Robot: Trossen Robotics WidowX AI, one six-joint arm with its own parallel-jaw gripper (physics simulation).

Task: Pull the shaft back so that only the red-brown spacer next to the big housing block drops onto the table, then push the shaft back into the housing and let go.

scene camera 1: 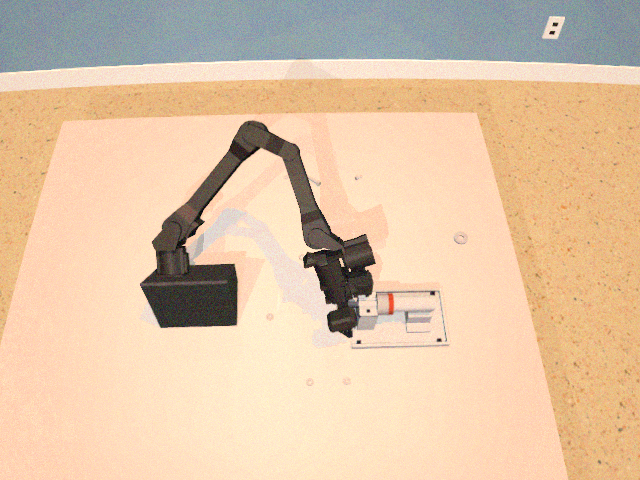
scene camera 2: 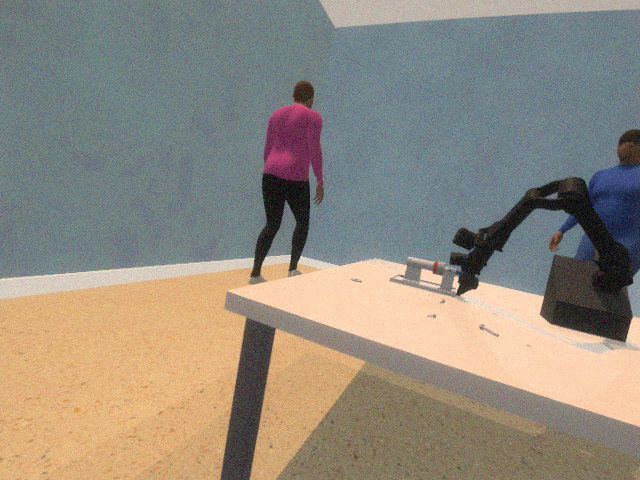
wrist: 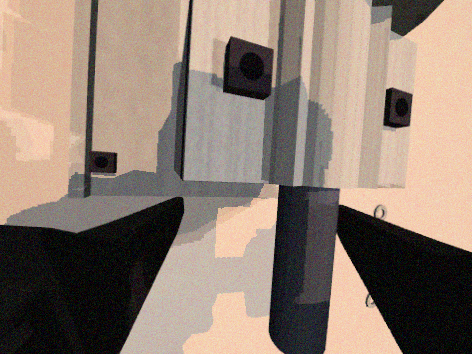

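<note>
A red ring-like spacer is up on the shaft line, against the end of the large pale cylindrical housing. A short pale cylindrical piece is between the spacer and the near support block. The dark shaft sticks out of that block toward my gripper. My gripper is open. The shaft's protruding end lies between its fingers, closer to the right finger in the wrist view, with no grip on it. The spacer does not show in the wrist view.
The fixture's base plate lies on the table. Loose washers and screws lie around. The arm's dark base stands on the robot's side. Two people stand beyond the table.
</note>
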